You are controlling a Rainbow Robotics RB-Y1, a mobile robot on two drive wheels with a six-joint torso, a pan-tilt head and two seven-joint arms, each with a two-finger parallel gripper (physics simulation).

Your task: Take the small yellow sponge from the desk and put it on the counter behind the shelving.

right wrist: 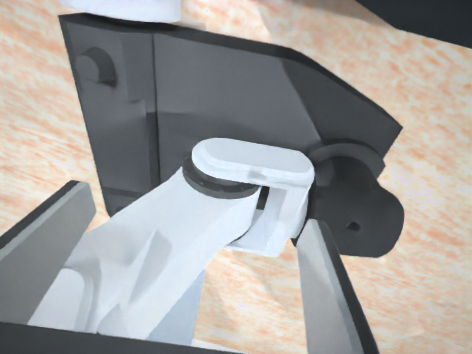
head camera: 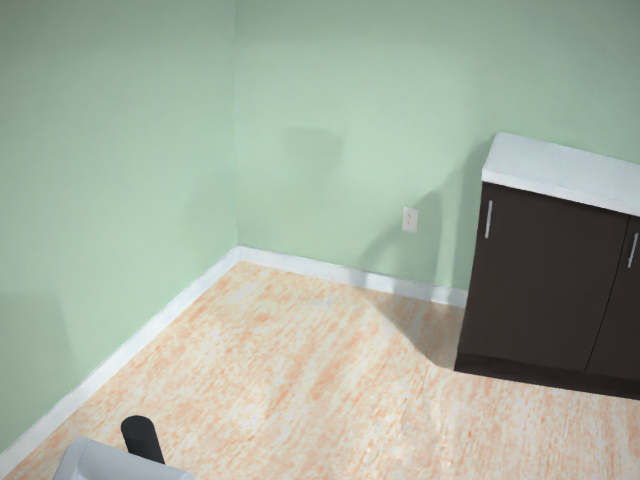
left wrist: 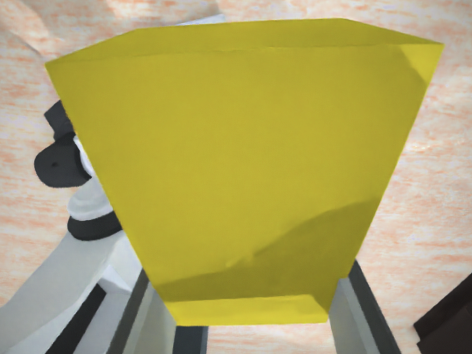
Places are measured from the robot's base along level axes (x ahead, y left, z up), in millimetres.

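Pixels of known places: left gripper, fingertip midpoint: (left wrist: 246, 238); right gripper, fingertip midpoint: (right wrist: 200, 214).
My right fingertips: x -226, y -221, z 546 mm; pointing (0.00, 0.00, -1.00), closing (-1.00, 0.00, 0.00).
Note:
Behind a point stands the place of what it marks.
The yellow sponge (left wrist: 245, 165) {x 148, y 260, z 880 mm} fills most of the left wrist view. My left gripper (left wrist: 252, 295) is shut on its near end, with one finger at each side. In the head camera a small part of my left arm (head camera: 124, 459) {x 145, y 185, z 1140 mm} shows at the bottom left; the gripper and sponge do not show there. A counter (head camera: 563, 165) {x 1804, y -773, z 911 mm} with a white top and dark brown doors stands against the green wall at the right of the head camera. My right gripper (right wrist: 200, 214) {x -226, y -221, z 546 mm} is open, its fingers wide apart, with the robot's own base and body parts seen beyond them.
Green walls meet in a corner at the left of the head camera, with a white baseboard (head camera: 330, 271) {x 2444, y 169, z 53 mm} along them. An outlet (head camera: 409, 219) {x 2338, y -197, z 403 mm} is on the wall left of the counter. A dark object (left wrist: 450, 320) {x 1242, y -1699, z 166 mm} shows at the lower right edge of the left wrist view.

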